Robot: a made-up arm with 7 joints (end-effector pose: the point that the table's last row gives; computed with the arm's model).
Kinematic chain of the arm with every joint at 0, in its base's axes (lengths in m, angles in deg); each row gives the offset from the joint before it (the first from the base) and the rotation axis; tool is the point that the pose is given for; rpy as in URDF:
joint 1: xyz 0 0 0.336 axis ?
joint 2: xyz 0 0 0 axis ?
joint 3: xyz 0 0 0.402 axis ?
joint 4: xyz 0.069 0 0 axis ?
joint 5: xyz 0.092 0 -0.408 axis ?
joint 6: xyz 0 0 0 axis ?
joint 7: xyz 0.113 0 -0.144 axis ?
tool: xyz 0 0 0 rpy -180 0 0
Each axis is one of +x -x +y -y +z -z.
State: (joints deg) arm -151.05 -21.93 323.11 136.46 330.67 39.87 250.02
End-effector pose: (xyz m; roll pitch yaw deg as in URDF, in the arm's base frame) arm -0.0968 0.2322 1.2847 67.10 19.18 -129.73
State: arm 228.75 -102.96 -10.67 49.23 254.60 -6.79 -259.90
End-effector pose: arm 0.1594 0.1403 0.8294 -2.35 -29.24 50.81
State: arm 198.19 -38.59 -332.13 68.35 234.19 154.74 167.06
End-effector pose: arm -0.0376 -0.1060 0.9746 -80.11 40.58 -23.93
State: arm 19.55 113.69 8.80 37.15 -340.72 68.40 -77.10
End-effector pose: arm -0.2246 0.0195 -0.0165 -32.16 17.87 112.68
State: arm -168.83 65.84 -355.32 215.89 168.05 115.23 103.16
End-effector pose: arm -0.3795 -0.0784 0.9611 -84.95 14.83 -86.11
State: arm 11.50 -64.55 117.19 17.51 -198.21 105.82 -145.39
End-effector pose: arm -0.2029 0.3460 0.1160 150.55 -67.21 -173.89
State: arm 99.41 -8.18 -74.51 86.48 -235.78 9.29 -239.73
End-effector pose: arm 0.6199 0.1443 0.7555 84.84 17.78 120.56
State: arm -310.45 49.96 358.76 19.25 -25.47 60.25 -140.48
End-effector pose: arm 0.0807 0.0394 0.0306 -92.49 -62.27 162.91
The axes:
joint 1: +z
joint 2: +y
joint 3: +z
joint 4: -y
joint 5: -z
joint 6: +y
joint 7: -z

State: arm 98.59 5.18 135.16 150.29 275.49 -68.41 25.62
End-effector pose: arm 0.0412 -0.1558 1.1187 59.67 32.07 31.43
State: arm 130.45 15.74 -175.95 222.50 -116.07 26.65 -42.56
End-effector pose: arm -0.3743 0.4475 0.9858 -31.85 -68.52 12.77
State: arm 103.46 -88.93 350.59 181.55 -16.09 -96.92 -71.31
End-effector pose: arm 0.0986 -0.6727 0.2018 -178.25 -26.43 172.64
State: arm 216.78 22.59 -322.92 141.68 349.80 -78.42 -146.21
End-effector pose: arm -0.2406 -0.2634 1.0728 -7.79 -19.96 -79.64
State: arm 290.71 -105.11 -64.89 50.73 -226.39 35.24 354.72
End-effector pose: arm -0.5488 -0.0431 0.5434 34.33 18.76 -94.03
